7 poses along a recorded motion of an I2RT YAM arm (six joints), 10 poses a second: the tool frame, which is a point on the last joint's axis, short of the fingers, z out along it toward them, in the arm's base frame.
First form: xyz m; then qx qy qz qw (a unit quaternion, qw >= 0).
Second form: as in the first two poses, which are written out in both.
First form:
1: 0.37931, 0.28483, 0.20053, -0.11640, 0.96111, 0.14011, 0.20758
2: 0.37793, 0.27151, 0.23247, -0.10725, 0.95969, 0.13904, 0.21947
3: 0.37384, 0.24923, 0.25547, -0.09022, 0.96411, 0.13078, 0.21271
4: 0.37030, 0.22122, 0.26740, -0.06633, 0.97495, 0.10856, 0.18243
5: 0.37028, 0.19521, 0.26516, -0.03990, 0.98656, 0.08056, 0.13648
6: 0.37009, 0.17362, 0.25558, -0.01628, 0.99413, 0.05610, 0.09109
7: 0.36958, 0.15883, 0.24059, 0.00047, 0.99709, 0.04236, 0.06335
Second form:
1: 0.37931, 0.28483, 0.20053, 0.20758, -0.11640, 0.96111, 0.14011
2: 0.37793, 0.27151, 0.23247, 0.21947, -0.10725, 0.95969, 0.13904
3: 0.37384, 0.24923, 0.25547, 0.21271, -0.09022, 0.96411, 0.13078
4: 0.37030, 0.22122, 0.26740, 0.18243, -0.06633, 0.97495, 0.10856
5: 0.37028, 0.19521, 0.26516, 0.13648, -0.03990, 0.98656, 0.08056
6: 0.37009, 0.17362, 0.25558, 0.09109, -0.01628, 0.99413, 0.05610
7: 0.36958, 0.15883, 0.24059, 0.06335, 0.00047, 0.99709, 0.04236
